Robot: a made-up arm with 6 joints. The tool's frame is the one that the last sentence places.
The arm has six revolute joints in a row. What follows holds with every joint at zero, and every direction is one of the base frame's. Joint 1 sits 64.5 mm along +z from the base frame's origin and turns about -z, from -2.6 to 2.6 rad. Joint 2 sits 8.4 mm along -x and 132.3 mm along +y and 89.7 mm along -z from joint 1 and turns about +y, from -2.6 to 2.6 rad. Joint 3 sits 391.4 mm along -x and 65.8 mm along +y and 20 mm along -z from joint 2 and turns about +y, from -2.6 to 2.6 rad. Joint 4 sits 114.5 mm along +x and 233.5 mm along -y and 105.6 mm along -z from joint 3 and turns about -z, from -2.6 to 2.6 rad. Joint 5 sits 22.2 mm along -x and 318.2 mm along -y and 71.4 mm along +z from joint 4 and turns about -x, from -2.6 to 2.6 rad. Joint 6 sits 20.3 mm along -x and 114.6 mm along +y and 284.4 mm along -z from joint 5 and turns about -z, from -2.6 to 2.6 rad. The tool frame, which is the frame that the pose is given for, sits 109.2 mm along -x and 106.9 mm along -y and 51.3 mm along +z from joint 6; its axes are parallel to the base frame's.
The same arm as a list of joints. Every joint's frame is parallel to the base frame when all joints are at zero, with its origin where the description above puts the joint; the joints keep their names.
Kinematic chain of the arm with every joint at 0, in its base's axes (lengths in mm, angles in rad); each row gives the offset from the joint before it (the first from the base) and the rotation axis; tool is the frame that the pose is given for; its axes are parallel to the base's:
joint 1: xyz 0 0 64.5 axis -z
joint 2: xyz -8.4 132.3 -89.7 axis +y
joint 3: xyz -391.4 65.8 -20 axis +y
joint 4: xyz 114.5 -233.5 -105.6 axis -z
joint 5: xyz -22.2 -318.2 71.4 axis -x
joint 6: xyz -20.3 114.6 -284.4 axis -z
tool: xyz -109.2 -106.9 51.3
Joint limits (rad, base to tool): -2.6..2.6 -2.6..2.6 -2.6..2.6 -2.6..2.6 -2.6..2.6 -2.6..2.6

